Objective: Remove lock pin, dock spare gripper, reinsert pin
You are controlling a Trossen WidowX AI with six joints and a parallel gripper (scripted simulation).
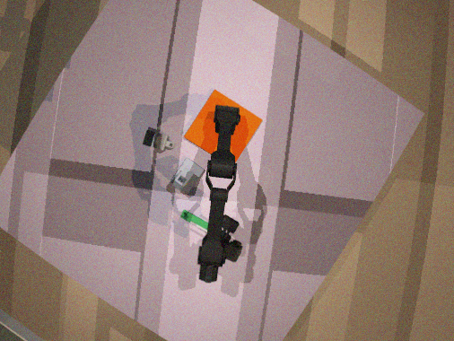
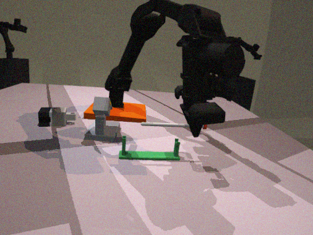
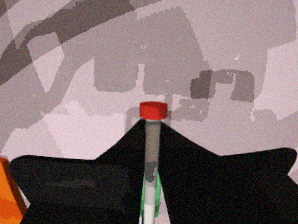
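The green rack is 100 mm to the right of my gripper tip and 30 mm below it. The rest, counted from my gripper tip: grey mount 110 mm behind, 220 mm to the right; spare gripper 190 mm behind, 380 mm to the right, 30 mm below.
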